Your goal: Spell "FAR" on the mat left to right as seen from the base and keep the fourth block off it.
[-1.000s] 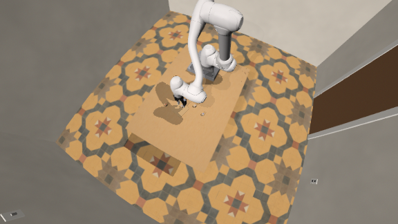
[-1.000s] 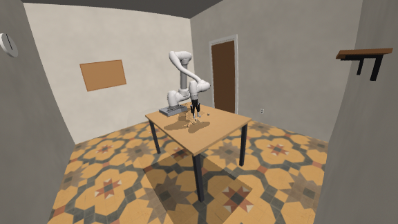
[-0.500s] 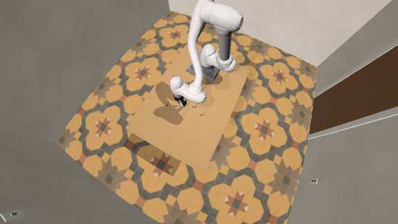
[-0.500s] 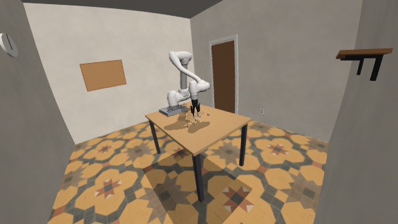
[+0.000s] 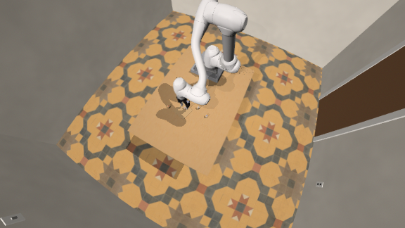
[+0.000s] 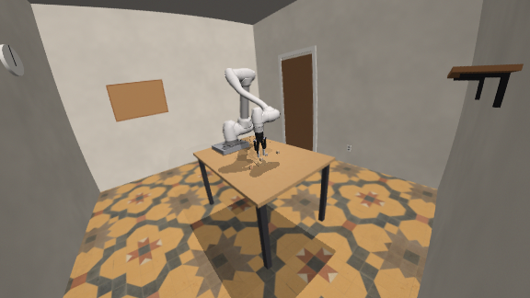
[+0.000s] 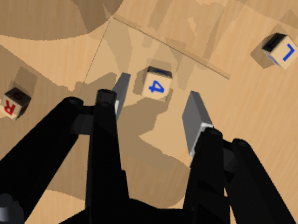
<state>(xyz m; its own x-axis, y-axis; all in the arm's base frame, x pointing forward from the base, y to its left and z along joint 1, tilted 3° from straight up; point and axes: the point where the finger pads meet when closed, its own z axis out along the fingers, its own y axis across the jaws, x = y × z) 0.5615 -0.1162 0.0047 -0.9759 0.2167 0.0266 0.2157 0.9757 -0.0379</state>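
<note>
My hand is 3 cm short of the tan mat, 1 cm to the left of it and 7 cm above it. Also, from my hand: R block (3 cm ahead, 17 cm to the right, 6 cm below).
</note>
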